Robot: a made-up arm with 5 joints.
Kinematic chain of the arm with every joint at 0, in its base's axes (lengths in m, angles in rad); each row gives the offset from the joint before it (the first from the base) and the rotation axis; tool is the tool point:
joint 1: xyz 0 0 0.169 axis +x
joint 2: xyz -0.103 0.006 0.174 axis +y
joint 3: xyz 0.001 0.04 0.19 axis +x
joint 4: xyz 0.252 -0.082 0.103 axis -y
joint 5: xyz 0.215 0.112 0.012 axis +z
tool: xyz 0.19 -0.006 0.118
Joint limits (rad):
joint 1: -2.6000..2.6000
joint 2: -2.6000..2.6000
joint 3: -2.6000..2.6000
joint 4: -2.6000..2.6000
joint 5: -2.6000..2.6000
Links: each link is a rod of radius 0.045 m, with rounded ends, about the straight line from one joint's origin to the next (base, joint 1, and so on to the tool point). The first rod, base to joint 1, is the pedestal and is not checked.
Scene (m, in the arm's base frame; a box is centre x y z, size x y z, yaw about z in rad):
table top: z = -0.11
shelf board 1: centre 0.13 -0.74 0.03 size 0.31 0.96 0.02 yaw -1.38
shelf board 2: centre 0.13 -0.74 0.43 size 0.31 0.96 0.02 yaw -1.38
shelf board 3: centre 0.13 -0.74 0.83 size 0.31 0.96 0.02 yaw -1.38
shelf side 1: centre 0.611 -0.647 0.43 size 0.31 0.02 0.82 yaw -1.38
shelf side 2: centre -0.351 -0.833 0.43 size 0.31 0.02 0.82 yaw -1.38
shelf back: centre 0.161 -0.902 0.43 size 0.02 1 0.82 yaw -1.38
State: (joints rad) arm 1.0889 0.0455 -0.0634 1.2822 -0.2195
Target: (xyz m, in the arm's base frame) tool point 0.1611 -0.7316 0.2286
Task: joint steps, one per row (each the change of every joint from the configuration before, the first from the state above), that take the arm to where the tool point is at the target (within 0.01 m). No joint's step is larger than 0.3 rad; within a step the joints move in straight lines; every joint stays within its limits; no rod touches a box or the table.
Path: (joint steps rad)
1: -0.0993 0.1533 0.0094 0.2658 -0.0755
2: -0.0994 0.1533 0.0093 0.2658 -0.0755
3: -0.0993 0.1533 0.0094 0.2658 -0.0755
4: -0.0993 0.1532 0.0093 0.2658 -0.0755
5: 0.0772 0.0755 0.2203 -0.0227 -0.2233
6: 0.0773 0.0754 0.2202 -0.0227 -0.2232
7: 0.0772 0.0754 0.2203 -0.0228 -0.2233
8: 0.1034 -0.1882 -0.0932 -0.1977 0.2068
9: 0.1033 -0.1881 -0.0932 -0.1977 0.2068
10: 0.1034 -0.1882 -0.0933 -0.1977 0.2068

